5 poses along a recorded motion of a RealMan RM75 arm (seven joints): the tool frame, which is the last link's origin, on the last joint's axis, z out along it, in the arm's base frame.
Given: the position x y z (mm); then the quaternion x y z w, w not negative.
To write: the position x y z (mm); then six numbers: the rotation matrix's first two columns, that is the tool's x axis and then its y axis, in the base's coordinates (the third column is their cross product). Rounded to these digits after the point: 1 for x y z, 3 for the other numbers.
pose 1, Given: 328.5, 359.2, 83.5, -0.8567, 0.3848, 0.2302, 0.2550
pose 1, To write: 328.5, 359.2, 83.5, 0.598, -0.542, -0.591, -0.777, -0.574, -0.260
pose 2, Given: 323.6, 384.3, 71.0, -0.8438, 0.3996, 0.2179, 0.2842
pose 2, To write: 323.6, 384.3, 71.0, 0.586, -0.551, -0.595, -0.798, -0.519, -0.305
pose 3, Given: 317.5, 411.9, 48.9, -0.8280, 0.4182, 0.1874, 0.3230
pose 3, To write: 317.5, 411.9, 48.9, 0.580, -0.572, -0.581, -0.814, -0.442, -0.378
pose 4, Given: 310.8, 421.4, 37.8, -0.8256, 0.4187, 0.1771, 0.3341
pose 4, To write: 310.8, 421.4, 37.8, 0.587, -0.573, -0.572, -0.810, -0.426, -0.403
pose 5, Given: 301.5, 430.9, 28.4, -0.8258, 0.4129, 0.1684, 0.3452
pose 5, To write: 301.5, 430.9, 28.4, 0.602, -0.566, -0.563, -0.798, -0.421, -0.431
